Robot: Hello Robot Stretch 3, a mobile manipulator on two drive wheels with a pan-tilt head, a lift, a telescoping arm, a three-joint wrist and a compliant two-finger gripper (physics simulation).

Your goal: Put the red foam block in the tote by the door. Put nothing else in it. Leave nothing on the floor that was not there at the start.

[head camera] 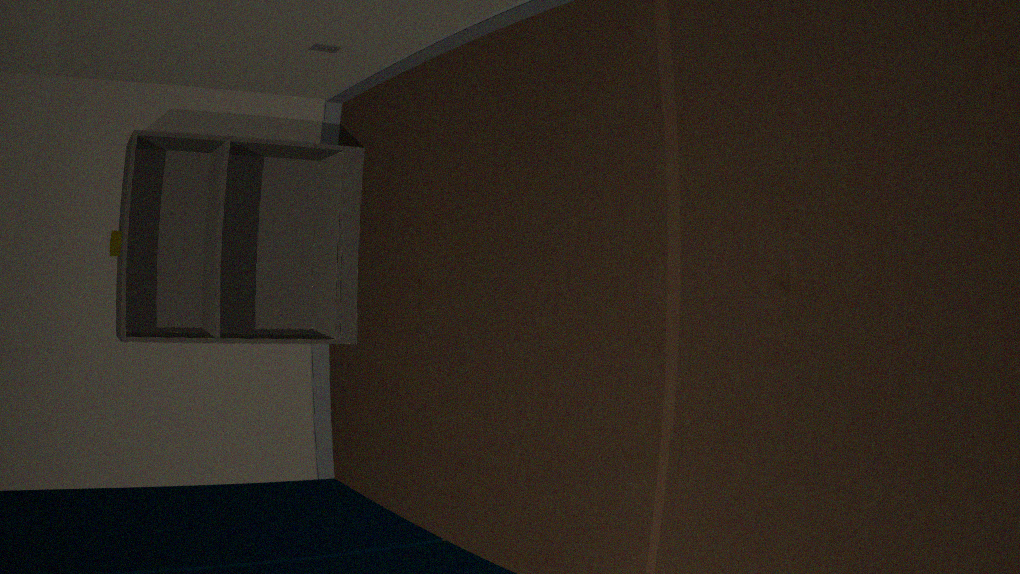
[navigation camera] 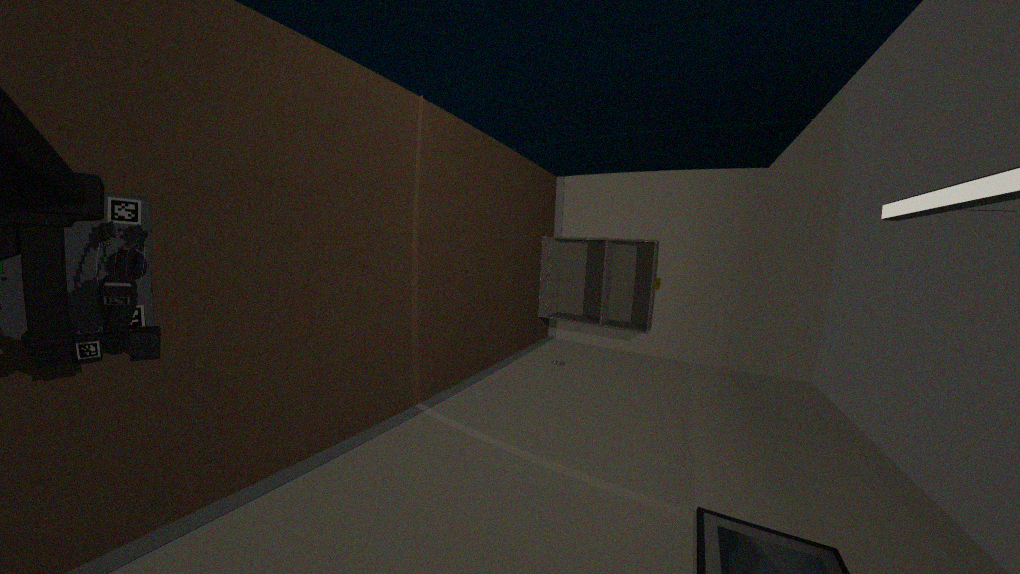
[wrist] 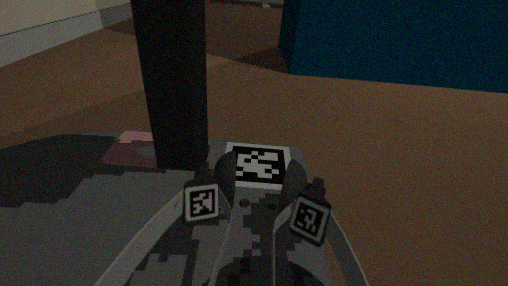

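Seen in the pictures: gripper, fingertip midpoint: (navigation camera: 125, 223); robot's base at its link origin: (navigation camera: 127, 262).
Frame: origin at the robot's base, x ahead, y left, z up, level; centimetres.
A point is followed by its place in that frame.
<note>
My gripper (wrist: 260, 175) {z 17.3, x 0.0, y 10.1 cm} is open, with a gap between its dark fingertips in the wrist view. It is over the grey deck of my own base (wrist: 115, 200), and a black and white marker (wrist: 260, 166) on the deck shows between the fingertips. A pinkish-red patch (wrist: 131, 152) shows on the deck left of the fingers, partly hidden behind a black post (wrist: 175, 85). I cannot tell whether it is the red foam block or part of the base. The tote does not show in these views.
A large blue box-like thing (wrist: 400, 45) stands on the brown floor (wrist: 410, 150) ahead on the right. A grey shelf unit (head camera: 350, 242) {z 4.0, x 266.2, y -7.9 cm} (navigation camera: 545, 278) {z 6.0, x 266.1, y -8.4 cm} stands against the far wall, with a yellow thing (head camera: 115, 243) {z 108.8, x 274.1, y -4.0 cm} (navigation camera: 657, 283) {z 108.7, x 274.3, y -3.8 cm} at its top. The pictures are dark.
</note>
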